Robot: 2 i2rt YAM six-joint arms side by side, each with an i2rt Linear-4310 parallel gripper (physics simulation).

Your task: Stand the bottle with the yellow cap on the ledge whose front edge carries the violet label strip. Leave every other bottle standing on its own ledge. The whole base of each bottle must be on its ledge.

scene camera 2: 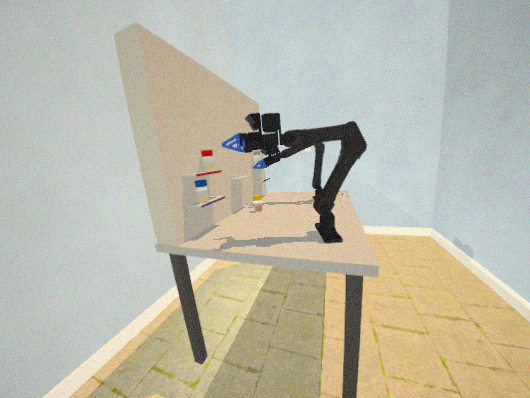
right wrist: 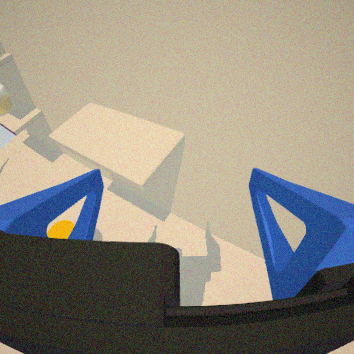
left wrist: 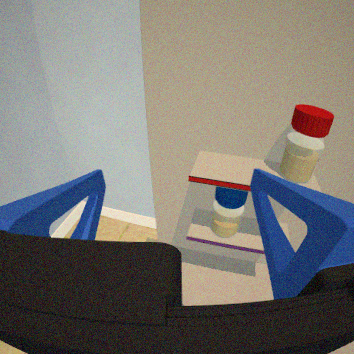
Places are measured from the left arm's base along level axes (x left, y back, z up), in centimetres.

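Where they show: left gripper, fingertip midpoint: [scene camera 2: 225, 145] [left wrist: 177, 177]; right gripper, fingertip midpoint: [scene camera 2: 254, 167] [right wrist: 175, 176]; left arm's base, link origin: [scene camera 2: 327, 232].
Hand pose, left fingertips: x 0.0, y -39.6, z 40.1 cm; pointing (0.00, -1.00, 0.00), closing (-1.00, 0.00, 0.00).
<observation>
Each offset is from my left fingertips to the centre of the thing. "spot": to the spot under its first point. Level surfaces: height alone.
The bottle with the yellow cap @[dz -34.9, dx -42.7, dy +5.6 cm] [scene camera 2: 257, 203] stands upright on the table; part of its cap @[dz -30.9, dx -42.7, dy +5.6 cm] [right wrist: 60, 229] shows through the left-hand finger in the right wrist view. The ledge with the violet label strip [scene camera 2: 214, 201] [left wrist: 225, 245] holds an upright blue-capped bottle @[dz -19.0, dx -9.2, dy -16.5 cm] [scene camera 2: 201, 192] [left wrist: 227, 220]. A red-capped bottle @[dz -5.0, dx -18.6, dy -14.9 cm] [scene camera 2: 207, 161] [left wrist: 302, 155] stands on the ledge with the red strip [scene camera 2: 209, 173] [left wrist: 219, 182] above it. My left gripper [scene camera 2: 223, 145] [left wrist: 177, 177] is open and empty, high in front of the board. My right gripper [scene camera 2: 254, 166] [right wrist: 175, 176] is open and empty, above the yellow-capped bottle's height.
A plain block-like ledge @[dz -17.8, dx -50.8, dy -4.8 cm] [scene camera 2: 239, 194] [right wrist: 120, 140] stands against the upright board [scene camera 2: 190, 110] [right wrist: 250, 90]. Farther back, a pale-capped bottle @[dz -5.0, dx -82.9, dy +4.1 cm] [scene camera 2: 256, 160] stands by a dark-striped ledge @[spot: dz -25.1, dx -94.1, dy +8.8 cm] [scene camera 2: 265, 179], partly hidden by the arms. Arm shadows fall on the table @[dz -40.1 cm] [scene camera 2: 280, 215].
</observation>
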